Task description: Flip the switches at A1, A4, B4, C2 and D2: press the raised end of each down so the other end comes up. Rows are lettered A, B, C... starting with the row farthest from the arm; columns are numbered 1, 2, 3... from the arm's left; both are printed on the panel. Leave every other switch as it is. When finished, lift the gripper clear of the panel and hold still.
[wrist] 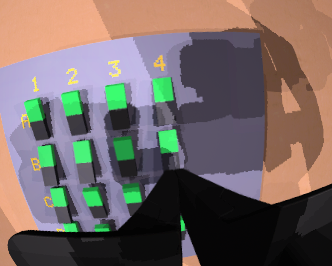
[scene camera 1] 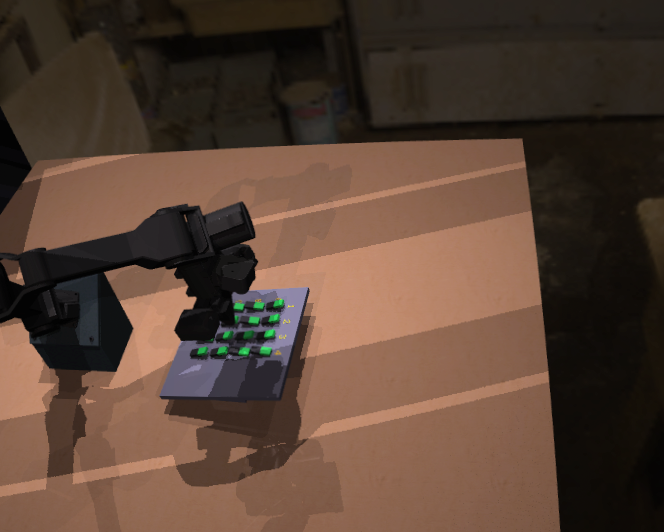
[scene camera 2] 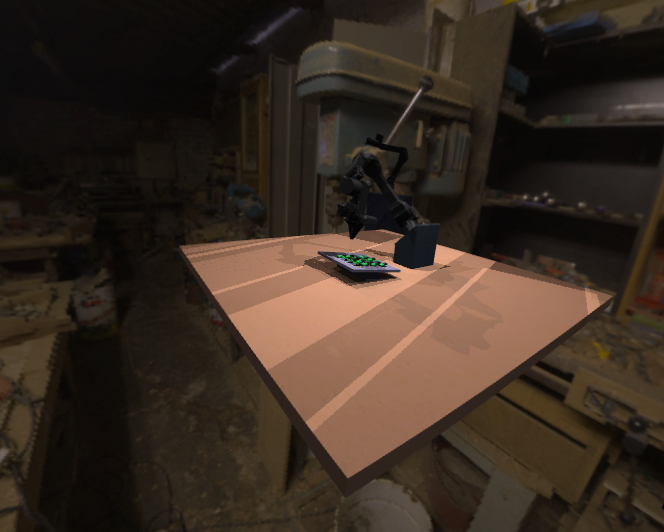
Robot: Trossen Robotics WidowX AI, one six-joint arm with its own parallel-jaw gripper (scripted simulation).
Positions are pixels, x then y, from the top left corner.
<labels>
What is the gripper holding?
Nothing.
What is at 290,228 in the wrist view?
The gripper.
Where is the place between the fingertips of the gripper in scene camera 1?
232,323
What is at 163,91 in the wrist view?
A rocker switch.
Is the gripper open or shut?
Shut.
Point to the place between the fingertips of the gripper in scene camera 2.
351,239
</labels>
